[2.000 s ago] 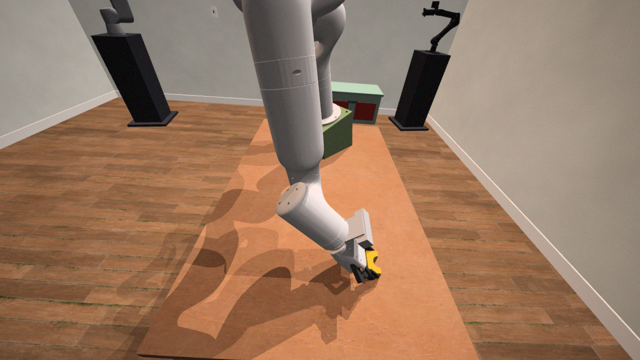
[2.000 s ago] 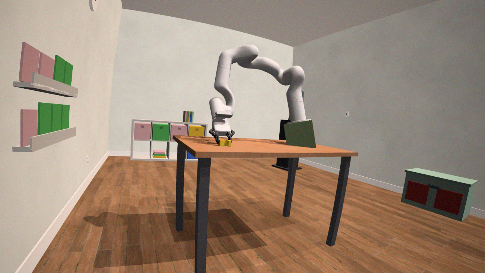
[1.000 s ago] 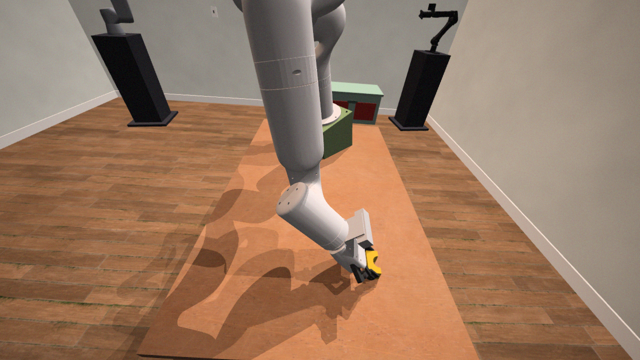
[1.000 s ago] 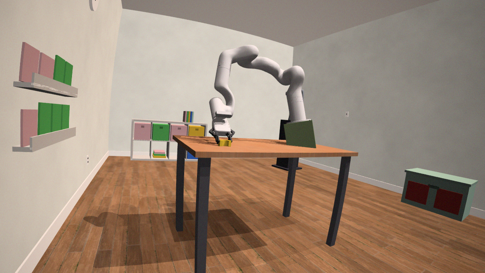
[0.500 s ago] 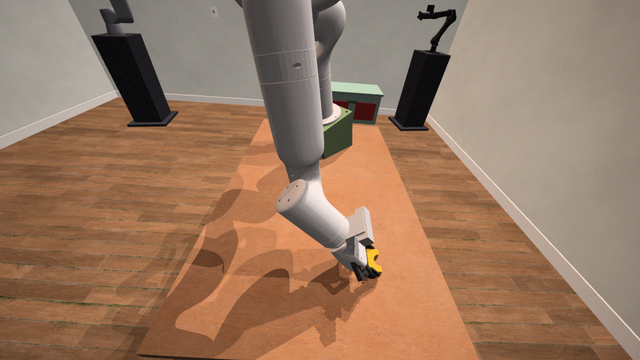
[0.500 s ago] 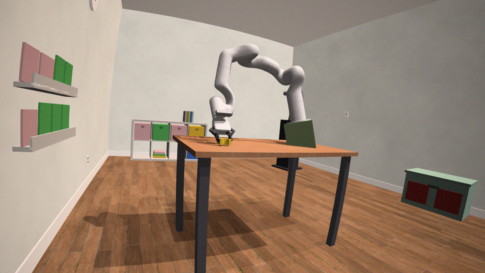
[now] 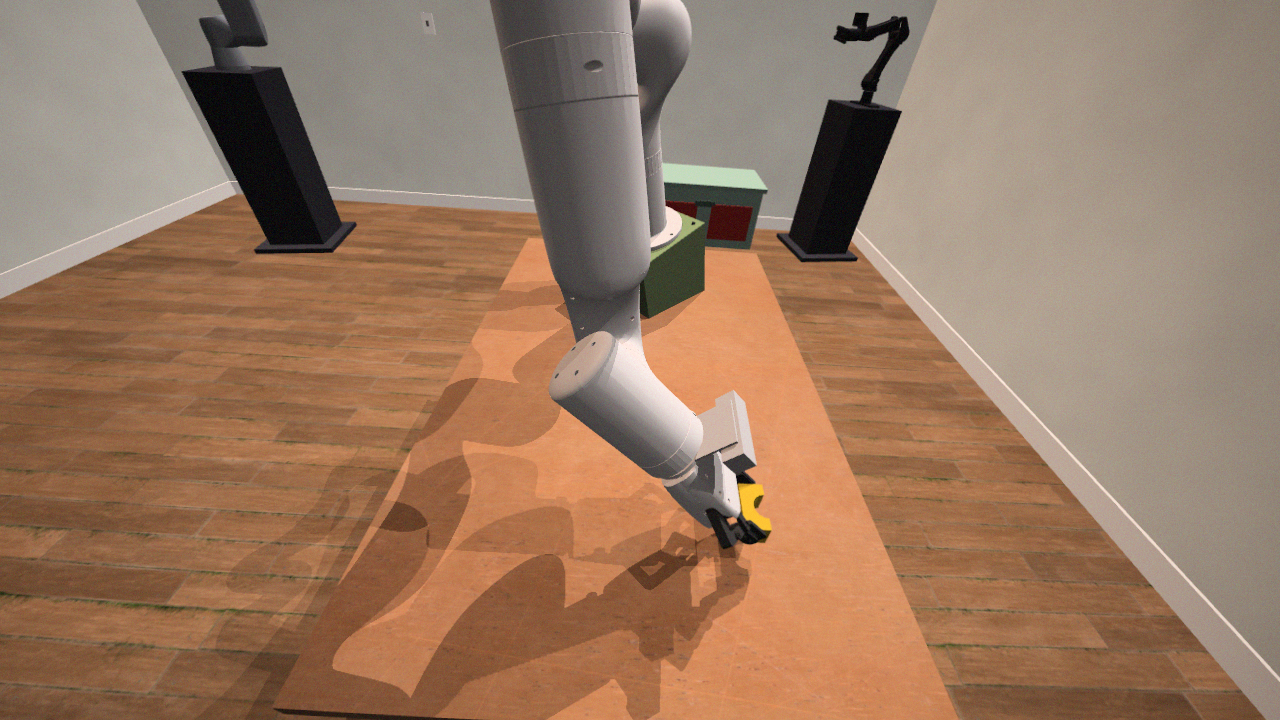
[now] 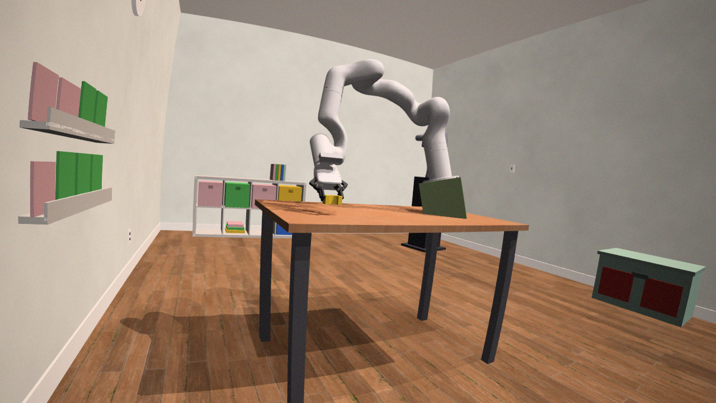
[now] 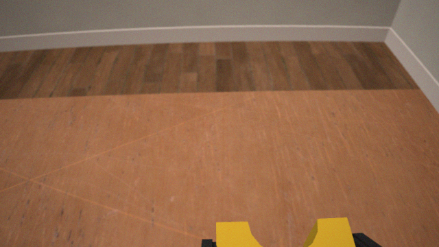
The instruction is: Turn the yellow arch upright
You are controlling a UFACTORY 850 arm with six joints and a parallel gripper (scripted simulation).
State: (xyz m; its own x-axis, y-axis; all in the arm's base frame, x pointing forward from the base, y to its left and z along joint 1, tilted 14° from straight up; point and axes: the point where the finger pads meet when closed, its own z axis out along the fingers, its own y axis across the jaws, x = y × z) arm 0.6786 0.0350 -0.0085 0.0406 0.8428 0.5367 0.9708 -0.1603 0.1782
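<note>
Right now the yellow arch is 1 cm to the left of my hand and 1 cm below it.
</note>
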